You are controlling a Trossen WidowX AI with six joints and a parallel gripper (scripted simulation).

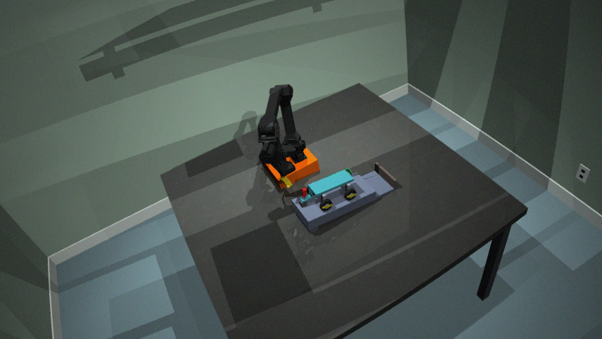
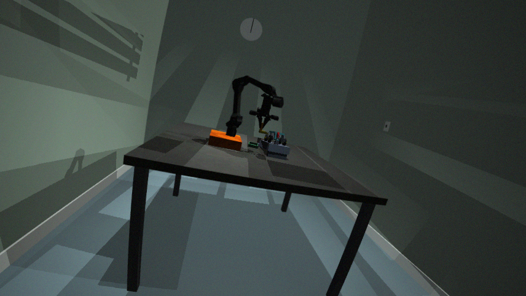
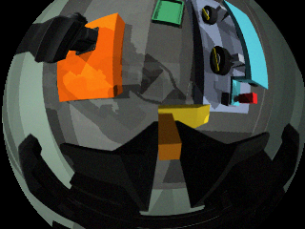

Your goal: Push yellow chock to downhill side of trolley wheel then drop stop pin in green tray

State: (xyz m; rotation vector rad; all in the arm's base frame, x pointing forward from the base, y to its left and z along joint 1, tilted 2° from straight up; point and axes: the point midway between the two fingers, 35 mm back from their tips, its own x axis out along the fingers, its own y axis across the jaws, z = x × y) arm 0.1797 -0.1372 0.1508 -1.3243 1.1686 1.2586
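The yellow chock is 20 mm ahead of my gripper tip and 10 mm below it. Round my gripper tip: teal-topped trolley: 140 mm ahead, 150 mm to the left, 60 mm below; then grey ramp: 140 mm ahead, 150 mm to the left, 130 mm below; then red-headed stop pin: 130 mm ahead, 30 mm to the left, 40 mm below.
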